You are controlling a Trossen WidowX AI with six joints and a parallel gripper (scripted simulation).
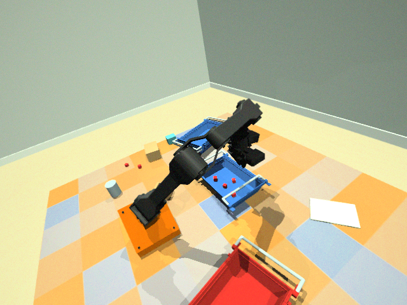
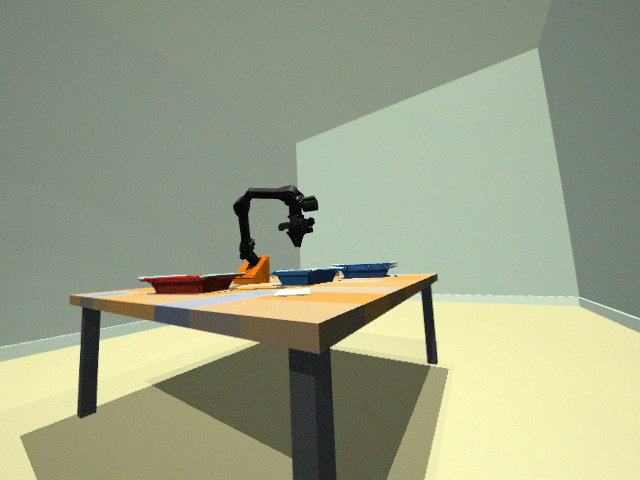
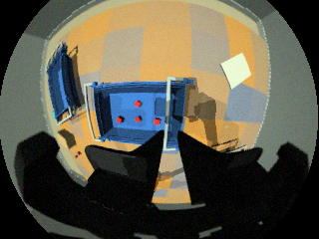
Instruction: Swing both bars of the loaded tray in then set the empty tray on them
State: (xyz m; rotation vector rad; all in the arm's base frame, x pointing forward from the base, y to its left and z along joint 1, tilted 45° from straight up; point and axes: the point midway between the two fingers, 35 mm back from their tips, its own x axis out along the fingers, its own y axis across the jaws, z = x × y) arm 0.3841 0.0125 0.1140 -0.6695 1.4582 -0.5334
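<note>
Right now my gripper tip is 32 cm to the left of the red tray, 28 cm past it and 12 cm above it. Also, from my gripper tip: pale cylinder: 51 cm behind, 40 cm to the left, 13 cm below; then white sheet: 26 cm to the right, 20 cm ahead, 16 cm below; then small open box: 29 cm behind, 23 cm to the left, 15 cm below.
</note>
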